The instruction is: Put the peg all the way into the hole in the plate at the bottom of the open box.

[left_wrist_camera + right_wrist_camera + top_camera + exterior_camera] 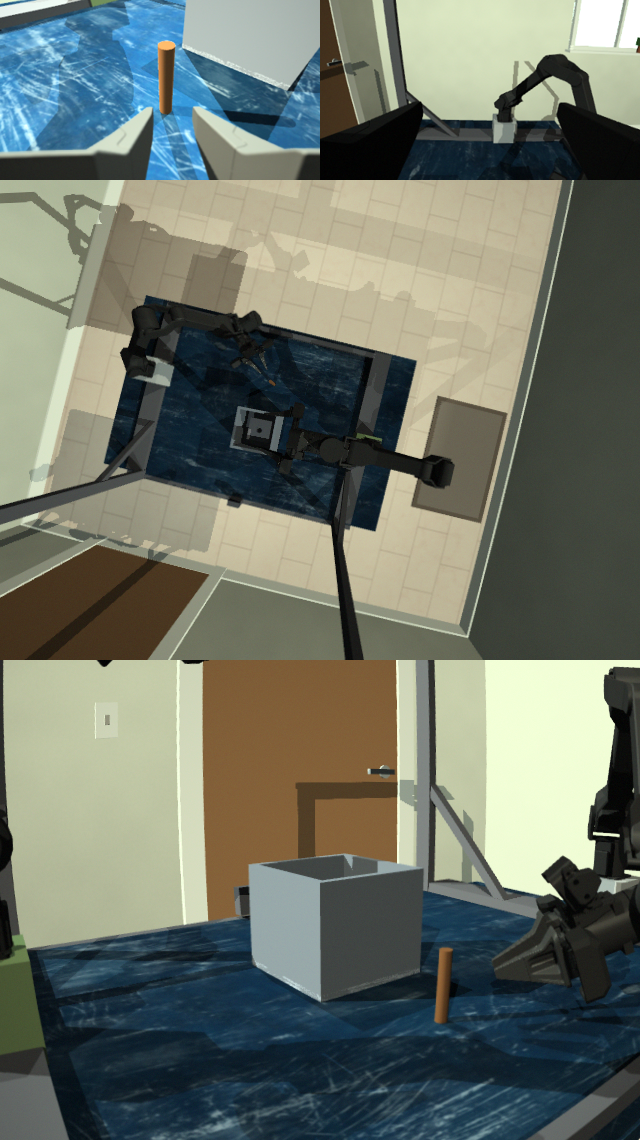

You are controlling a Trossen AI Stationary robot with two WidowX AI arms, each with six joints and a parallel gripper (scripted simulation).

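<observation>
Right now my right hand is 160 mm short of the orange peg, 130 mm to the right of it and 390 mm above it. Round my right hand: grey plate (40 mm behind, 110 mm to the left, 380 mm below).
</observation>
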